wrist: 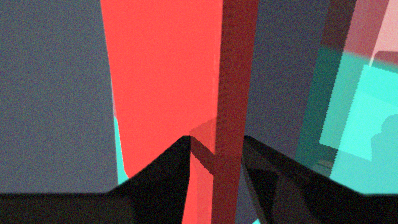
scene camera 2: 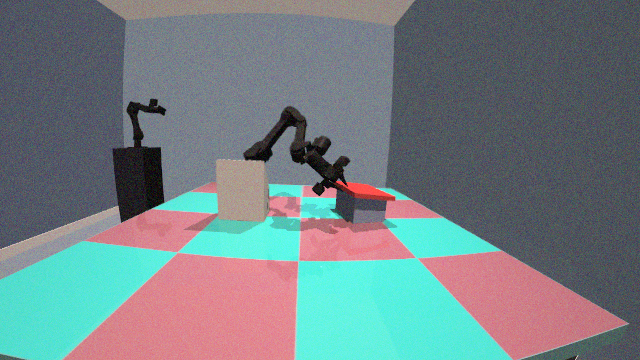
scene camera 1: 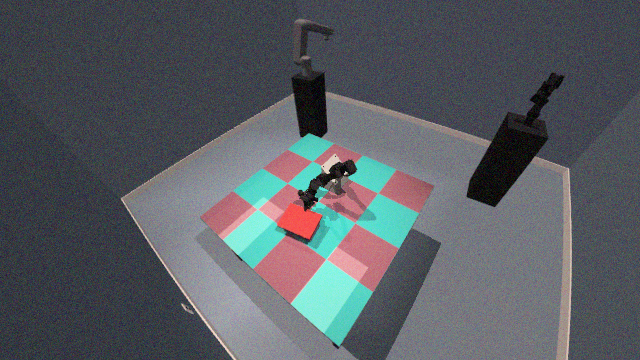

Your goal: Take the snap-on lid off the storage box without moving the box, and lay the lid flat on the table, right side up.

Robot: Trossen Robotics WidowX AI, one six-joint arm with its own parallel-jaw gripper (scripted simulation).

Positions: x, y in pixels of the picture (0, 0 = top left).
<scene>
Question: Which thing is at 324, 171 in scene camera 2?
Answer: The gripper.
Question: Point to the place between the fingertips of the gripper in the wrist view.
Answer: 215, 143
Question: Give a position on a lid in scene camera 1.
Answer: At 302, 223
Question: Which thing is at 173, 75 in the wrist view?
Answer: A lid.
</scene>
